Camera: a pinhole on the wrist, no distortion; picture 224 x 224 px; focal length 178.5 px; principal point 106.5 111.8 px. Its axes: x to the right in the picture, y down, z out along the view. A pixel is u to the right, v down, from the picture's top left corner.
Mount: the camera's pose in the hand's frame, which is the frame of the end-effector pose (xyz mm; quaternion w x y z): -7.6 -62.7 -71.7 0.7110 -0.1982 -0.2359 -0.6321
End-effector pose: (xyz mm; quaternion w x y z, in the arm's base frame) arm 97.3 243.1 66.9 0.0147 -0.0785 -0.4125 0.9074
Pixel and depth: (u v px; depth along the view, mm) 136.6 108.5 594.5
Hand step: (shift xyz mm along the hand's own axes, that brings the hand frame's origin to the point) -60.0 200.1 468.5
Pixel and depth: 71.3 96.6 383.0
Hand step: -79.2 216.3 193.8
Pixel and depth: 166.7 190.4 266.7
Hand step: 94.4 33.9 199.0
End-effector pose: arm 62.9 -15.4 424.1 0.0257 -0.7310 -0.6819 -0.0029
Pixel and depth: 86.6 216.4 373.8
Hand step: 174.3 214.5 210.3
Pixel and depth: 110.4 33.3 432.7
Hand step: -232.3 157.4 281.3
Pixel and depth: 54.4 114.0 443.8
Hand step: -51.5 299.7 212.0
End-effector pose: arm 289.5 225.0 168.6 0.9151 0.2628 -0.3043 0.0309
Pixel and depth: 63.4 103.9 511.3
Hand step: -84.5 330.5 269.8
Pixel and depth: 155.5 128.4 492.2
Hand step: 8.1 119.6 407.0
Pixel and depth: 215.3 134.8 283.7
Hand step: 20.1 -32.9 260.1
